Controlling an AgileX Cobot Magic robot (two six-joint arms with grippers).
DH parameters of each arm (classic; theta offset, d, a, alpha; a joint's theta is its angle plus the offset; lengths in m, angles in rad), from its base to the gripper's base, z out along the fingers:
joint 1: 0 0.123 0 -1.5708
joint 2: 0.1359 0 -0.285 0
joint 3: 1.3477 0 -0.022 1.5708
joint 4: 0 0.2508 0 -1.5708
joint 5: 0 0 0.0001 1.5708
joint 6: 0 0.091 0 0
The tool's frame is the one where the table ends.
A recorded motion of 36 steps. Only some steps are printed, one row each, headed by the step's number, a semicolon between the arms.
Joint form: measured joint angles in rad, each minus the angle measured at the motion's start. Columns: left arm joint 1, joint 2, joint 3, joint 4, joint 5, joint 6; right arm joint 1, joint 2, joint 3, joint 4, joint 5, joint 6.
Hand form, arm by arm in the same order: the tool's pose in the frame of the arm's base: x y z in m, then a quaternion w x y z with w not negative. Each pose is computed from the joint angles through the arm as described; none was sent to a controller.
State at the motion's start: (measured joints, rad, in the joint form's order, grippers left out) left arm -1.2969 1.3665 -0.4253 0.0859 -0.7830 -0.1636; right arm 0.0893 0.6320 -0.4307 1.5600 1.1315 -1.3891
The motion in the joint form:
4: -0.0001 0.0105 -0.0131 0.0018 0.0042 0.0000; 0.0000 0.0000 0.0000 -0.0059 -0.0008 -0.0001
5: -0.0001 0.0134 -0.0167 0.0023 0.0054 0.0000; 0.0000 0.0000 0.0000 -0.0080 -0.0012 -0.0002
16: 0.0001 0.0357 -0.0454 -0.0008 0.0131 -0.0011; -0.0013 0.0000 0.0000 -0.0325 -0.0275 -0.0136
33: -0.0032 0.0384 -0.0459 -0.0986 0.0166 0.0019; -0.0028 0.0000 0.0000 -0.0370 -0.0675 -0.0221
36: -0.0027 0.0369 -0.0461 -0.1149 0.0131 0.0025; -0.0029 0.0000 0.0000 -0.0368 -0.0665 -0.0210
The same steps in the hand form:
4: 0.0638 -0.2479 0.2265 0.50595 0.42973 0.59371 -0.45481; 0.0772 0.0896 0.3085 0.50024 -0.33225 0.64913 0.46691
5: 0.0640 -0.2488 0.2266 0.50583 0.43003 0.59371 -0.45466; 0.0773 0.0896 0.3083 0.50001 -0.33280 0.64959 0.46612
16: 0.0663 -0.2559 0.2280 0.50554 0.42860 0.59523 -0.45434; 0.0794 0.0886 0.3061 0.50521 -0.33670 0.65685 0.44715
33: 0.0716 -0.2550 0.2272 0.50507 0.39070 0.62240 -0.45264; 0.0828 0.0870 0.3055 0.51540 -0.32890 0.66348 0.43125
36: 0.0727 -0.2545 0.2280 0.50682 0.38288 0.62523 -0.45346; 0.0827 0.0870 0.3055 0.51500 -0.32873 0.66347 0.43188

